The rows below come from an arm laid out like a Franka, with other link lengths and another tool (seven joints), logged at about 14 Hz.
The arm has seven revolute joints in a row. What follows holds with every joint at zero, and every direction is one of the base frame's. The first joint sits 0.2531 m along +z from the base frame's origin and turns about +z. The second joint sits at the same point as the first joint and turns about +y. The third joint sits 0.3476 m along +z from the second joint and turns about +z. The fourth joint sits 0.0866 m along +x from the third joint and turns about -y. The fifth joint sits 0.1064 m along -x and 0.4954 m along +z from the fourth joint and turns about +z. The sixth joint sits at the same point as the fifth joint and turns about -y. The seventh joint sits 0.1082 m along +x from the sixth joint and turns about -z. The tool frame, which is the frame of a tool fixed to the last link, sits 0.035 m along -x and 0.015 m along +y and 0.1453 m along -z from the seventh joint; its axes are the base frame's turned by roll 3.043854, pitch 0 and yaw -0.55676 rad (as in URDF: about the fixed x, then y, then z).
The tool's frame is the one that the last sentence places.
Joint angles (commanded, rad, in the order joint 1, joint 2, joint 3, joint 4, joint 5, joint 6, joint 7), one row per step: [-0.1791, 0.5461, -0.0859, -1.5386, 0.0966, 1.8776, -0.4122]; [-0.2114, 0.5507, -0.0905, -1.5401, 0.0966, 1.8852, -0.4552]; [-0.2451, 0.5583, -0.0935, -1.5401, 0.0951, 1.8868, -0.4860]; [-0.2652, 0.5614, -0.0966, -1.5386, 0.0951, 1.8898, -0.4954]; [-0.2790, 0.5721, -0.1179, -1.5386, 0.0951, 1.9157, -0.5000]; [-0.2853, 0.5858, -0.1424, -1.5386, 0.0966, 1.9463, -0.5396]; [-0.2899, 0.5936, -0.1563, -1.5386, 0.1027, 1.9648, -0.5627]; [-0.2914, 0.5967, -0.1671, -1.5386, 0.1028, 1.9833, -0.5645]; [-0.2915, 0.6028, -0.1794, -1.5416, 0.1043, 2.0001, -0.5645]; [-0.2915, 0.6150, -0.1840, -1.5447, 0.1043, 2.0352, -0.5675]
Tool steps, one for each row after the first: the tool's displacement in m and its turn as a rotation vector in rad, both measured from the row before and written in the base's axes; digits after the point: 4 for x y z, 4 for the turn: [-0.0073, -0.0292, -0.0040, 0.0044, -0.0050, 0.0055]; [-0.0089, -0.0283, -0.0058, 0.0040, 0.0035, -0.0054]; [-0.0052, -0.0174, -0.0014, -0.0007, -0.0018, -0.0136]; [-0.0060, -0.0256, -0.0065, -0.0177, -0.0108, -0.0279]; [-0.0054, -0.0234, -0.0083, -0.0147, -0.0148, 0.0110]; [-0.0033, -0.0136, -0.0045, -0.0054, -0.0109, 0.0034]; [-0.0013, -0.0093, -0.0009, -0.0131, -0.0119, -0.0087]; [-0.0028, -0.0086, -0.0047, -0.0104, -0.0049, -0.0112]; [0.0012, -0.0050, -0.0090, -0.0141, -0.0157, -0.0006]
